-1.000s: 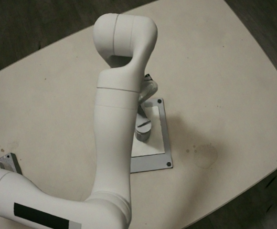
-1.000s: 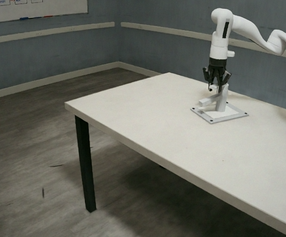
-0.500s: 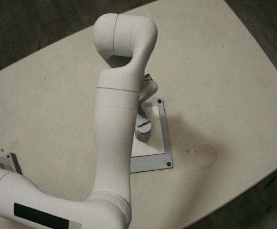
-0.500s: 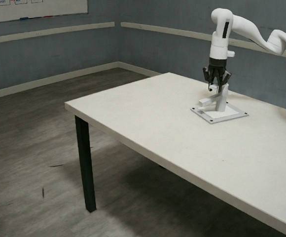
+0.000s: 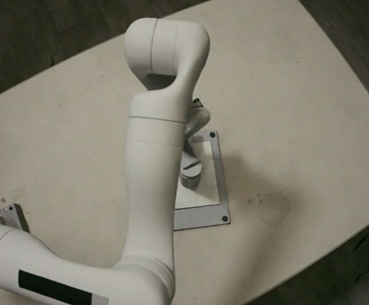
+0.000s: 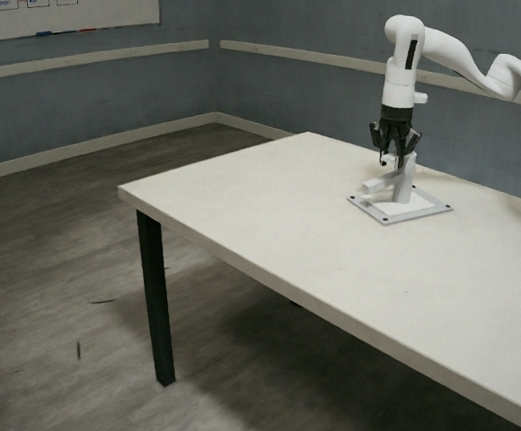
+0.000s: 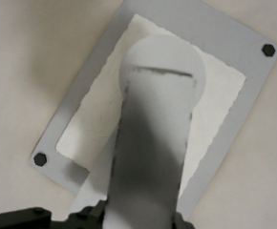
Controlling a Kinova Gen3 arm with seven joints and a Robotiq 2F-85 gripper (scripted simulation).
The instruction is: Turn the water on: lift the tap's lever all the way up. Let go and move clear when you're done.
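My hand is 6 cm to the left of the tap lever and 1 cm short of it. The rest, counted from my hand: tap 6 cm to the right, 5 cm below, 1 cm ahead; plate 14 cm below, 8 cm to the right, 1 cm ahead.
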